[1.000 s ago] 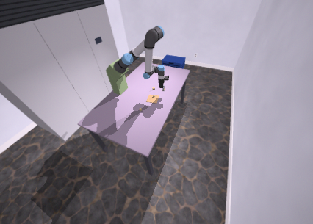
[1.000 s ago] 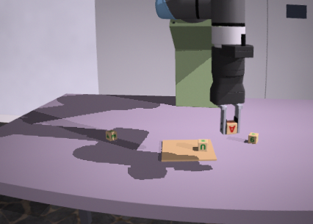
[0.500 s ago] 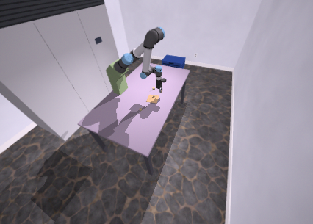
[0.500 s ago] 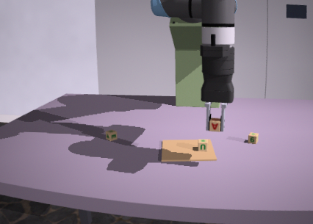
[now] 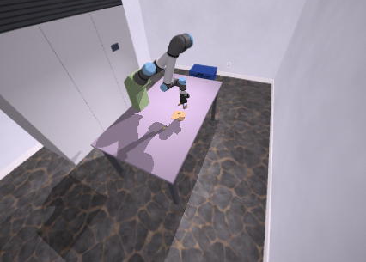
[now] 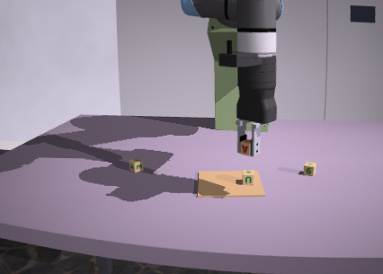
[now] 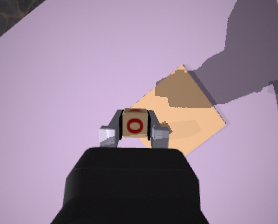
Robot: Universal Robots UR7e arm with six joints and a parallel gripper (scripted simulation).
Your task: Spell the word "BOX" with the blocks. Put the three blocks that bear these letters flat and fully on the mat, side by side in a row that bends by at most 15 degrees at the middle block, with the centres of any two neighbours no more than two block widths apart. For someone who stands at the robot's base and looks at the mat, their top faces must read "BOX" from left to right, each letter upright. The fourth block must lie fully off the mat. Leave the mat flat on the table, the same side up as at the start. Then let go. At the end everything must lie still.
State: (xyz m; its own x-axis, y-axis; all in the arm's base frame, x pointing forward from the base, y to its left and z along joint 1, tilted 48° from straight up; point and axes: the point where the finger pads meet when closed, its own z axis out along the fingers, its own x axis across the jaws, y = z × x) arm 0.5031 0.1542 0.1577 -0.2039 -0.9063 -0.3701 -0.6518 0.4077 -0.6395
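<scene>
My gripper is now 110 mm above the mat, 60 mm to the left of it and 50 mm past it.
</scene>
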